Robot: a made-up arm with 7 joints.
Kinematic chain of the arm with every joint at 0, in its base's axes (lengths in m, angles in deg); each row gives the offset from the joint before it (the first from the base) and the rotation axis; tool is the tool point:
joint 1: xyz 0 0 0.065 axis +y
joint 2: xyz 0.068 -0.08 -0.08 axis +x
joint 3: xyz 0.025 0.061 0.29 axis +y
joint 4: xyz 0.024 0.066 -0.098 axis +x
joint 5: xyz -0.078 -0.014 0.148 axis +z
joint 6: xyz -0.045 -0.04 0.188 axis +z
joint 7: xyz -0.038 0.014 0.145 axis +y
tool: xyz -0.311 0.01 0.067
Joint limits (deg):
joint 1: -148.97..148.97
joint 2: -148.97..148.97
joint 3: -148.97..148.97
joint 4: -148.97..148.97
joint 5: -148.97..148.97
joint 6: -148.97..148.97
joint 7: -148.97..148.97
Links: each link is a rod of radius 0.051 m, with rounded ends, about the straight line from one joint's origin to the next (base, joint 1, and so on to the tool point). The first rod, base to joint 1, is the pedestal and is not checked.
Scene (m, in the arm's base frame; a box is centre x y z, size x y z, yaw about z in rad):
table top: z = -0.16
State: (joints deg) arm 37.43 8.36 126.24 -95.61 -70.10 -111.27 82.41
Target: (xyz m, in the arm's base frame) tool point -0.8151 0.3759 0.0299
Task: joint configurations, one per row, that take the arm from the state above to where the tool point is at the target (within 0.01 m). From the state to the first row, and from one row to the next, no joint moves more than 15 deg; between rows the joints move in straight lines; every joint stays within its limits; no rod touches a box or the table.
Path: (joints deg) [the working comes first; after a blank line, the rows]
Joints at the target: 45.60 -60.09 77.04 -134.86 -68.22 -104.63 63.62
Straight joint move there: clear.

1: 39.06 -5.33 116.40 -103.46 -69.72 -109.94 78.65
2: 40.70 -19.02 106.56 -111.31 -69.35 -108.62 74.89
3: 42.33 -32.71 96.72 -119.16 -68.97 -107.29 71.14
4: 43.96 -46.40 86.88 -127.01 -68.59 -105.96 67.38
5: 45.60 -60.09 77.04 -134.86 -68.22 -104.63 63.62

